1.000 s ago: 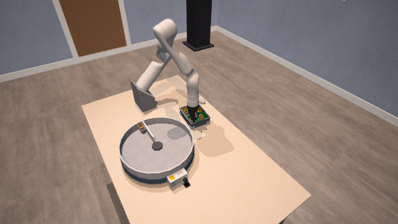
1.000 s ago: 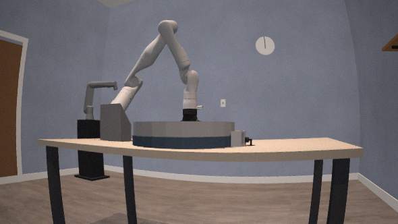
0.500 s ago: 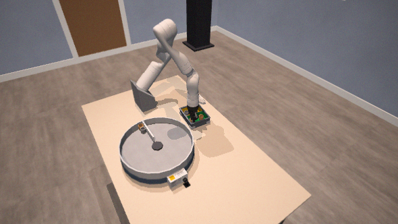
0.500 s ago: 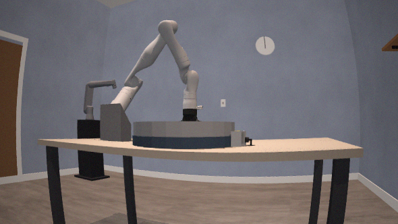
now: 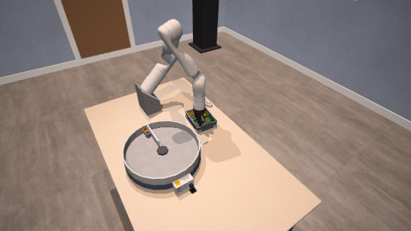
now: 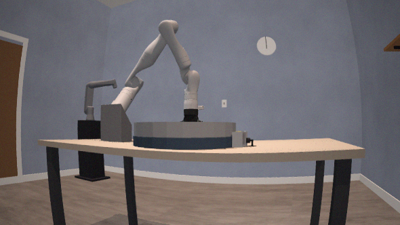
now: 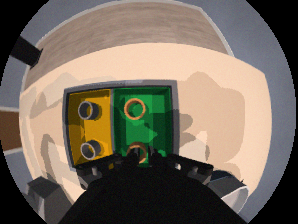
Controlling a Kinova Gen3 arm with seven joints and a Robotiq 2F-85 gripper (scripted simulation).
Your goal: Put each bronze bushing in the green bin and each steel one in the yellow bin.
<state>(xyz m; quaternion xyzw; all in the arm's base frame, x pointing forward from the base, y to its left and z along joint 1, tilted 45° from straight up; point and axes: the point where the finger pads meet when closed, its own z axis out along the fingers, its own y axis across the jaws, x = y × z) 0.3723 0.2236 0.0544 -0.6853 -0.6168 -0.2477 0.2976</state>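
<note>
My gripper is now 4 cm past the bin, 4 cm to the right of it and 1 cm above it. Round my hand: grey turntable (10 cm ahead, 31 cm to the right, 2 cm above).
</note>
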